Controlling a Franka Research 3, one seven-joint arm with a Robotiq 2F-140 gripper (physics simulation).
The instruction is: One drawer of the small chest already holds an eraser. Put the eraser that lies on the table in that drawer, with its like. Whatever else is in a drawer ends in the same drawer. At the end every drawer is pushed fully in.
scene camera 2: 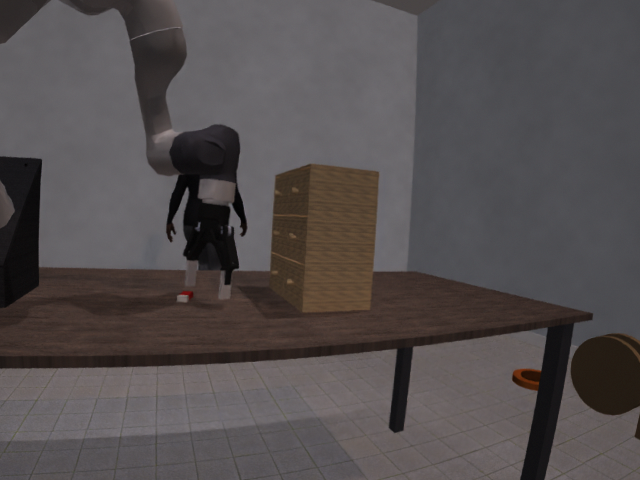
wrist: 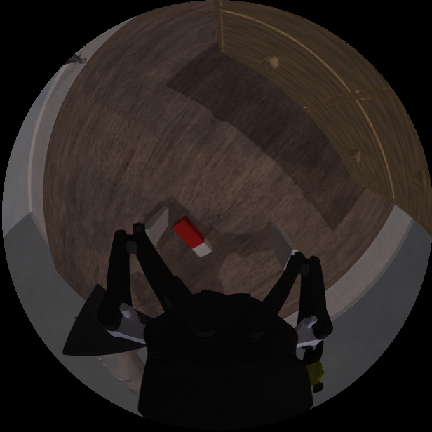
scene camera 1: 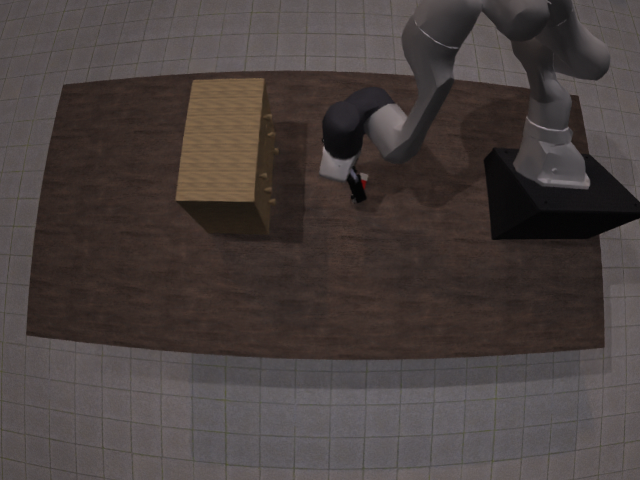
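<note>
A red eraser with a white end lies on the table. My gripper is open and empty, its fingers pointing down a little above the table. In the wrist view the eraser shows between the two fingertips, nearer the left one, and lies at a slant. In scene camera 1 the arm partly hides the eraser and the gripper. The small wooden chest stands on the table with its knobbed drawer fronts towards the arm. Its drawers look pushed in, and their contents are hidden.
The dark wooden table bears the chest and the black robot base. The chest stands upright beside the gripper. A person in black stands behind the table. An orange ring is beyond the table on the floor.
</note>
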